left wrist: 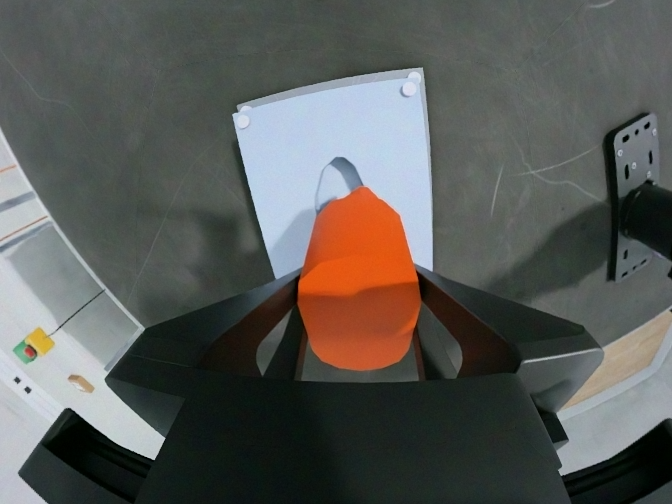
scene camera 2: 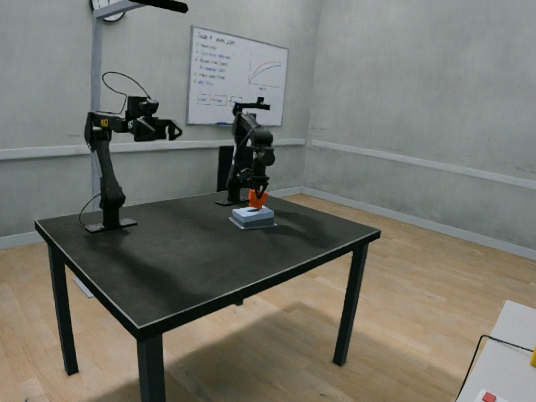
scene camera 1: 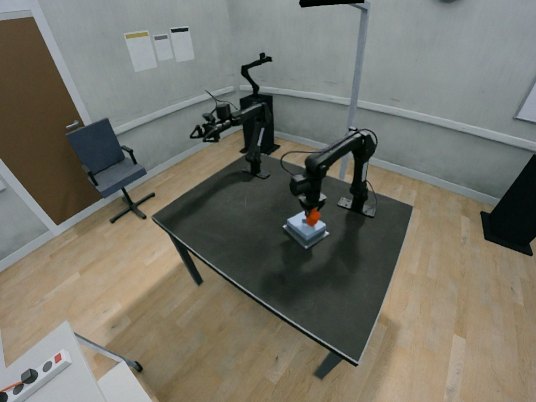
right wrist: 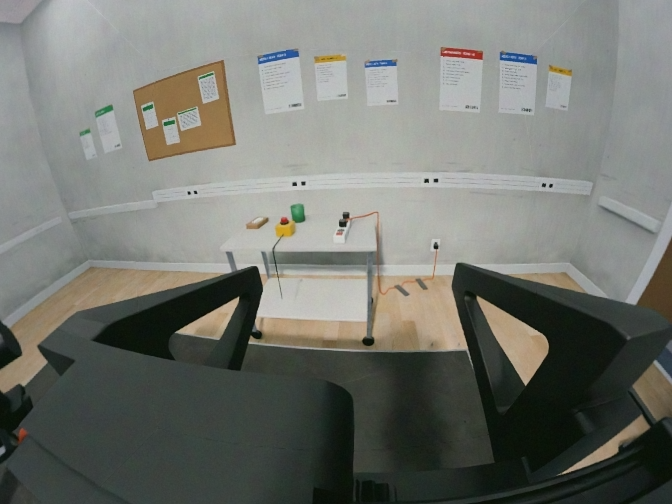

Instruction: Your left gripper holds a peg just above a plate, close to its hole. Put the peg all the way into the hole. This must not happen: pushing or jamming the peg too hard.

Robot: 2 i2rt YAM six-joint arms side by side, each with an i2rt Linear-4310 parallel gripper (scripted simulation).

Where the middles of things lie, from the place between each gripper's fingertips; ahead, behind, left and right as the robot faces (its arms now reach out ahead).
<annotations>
Right now the light blue plate (left wrist: 300, 154) is 20 mm to the right of my left hand and 80 mm below it. From my left hand the other things lie so: orange peg (left wrist: 359, 298) (20 mm below); grey base (left wrist: 415, 72) (20 mm to the right, 90 mm below).
My right gripper (scene camera 2: 168, 132) is now 54 cm to the right of the orange peg, 31 cm above it and 10 cm past it. The rest, counted from my right hand: light blue plate: 52 cm to the left, 37 cm below, 10 cm behind; grey base: 52 cm to the left, 38 cm below, 10 cm behind.
</annotations>
